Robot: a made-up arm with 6 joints. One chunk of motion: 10 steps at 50 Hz.
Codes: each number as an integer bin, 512 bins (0 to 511) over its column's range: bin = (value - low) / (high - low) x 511, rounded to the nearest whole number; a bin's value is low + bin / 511 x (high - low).
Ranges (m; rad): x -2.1..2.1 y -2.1..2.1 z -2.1..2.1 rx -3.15..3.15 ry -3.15..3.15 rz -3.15..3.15
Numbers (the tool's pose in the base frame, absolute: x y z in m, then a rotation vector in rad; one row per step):
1: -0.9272 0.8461 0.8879 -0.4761 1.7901 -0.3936
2: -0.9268 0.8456 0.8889 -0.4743 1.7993 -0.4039
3: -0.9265 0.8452 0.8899 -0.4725 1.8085 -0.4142
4: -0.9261 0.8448 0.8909 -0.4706 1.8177 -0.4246
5: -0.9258 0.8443 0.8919 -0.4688 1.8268 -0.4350
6: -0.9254 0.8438 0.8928 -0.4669 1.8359 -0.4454
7: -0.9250 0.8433 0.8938 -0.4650 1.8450 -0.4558
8: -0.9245 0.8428 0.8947 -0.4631 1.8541 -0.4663
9: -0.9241 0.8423 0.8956 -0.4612 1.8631 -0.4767
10: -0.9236 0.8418 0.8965 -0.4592 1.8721 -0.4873
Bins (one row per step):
1: 143 358 364 217 401 224
2: 143 358 364 217 401 223
3: 143 358 364 217 402 222
4: 143 358 364 217 403 221
5: 143 358 364 217 404 220
6: 143 358 364 218 404 219
7: 143 358 364 218 405 219
8: 143 358 364 218 406 218
9: 143 358 364 218 407 217
10: 143 358 365 218 407 216

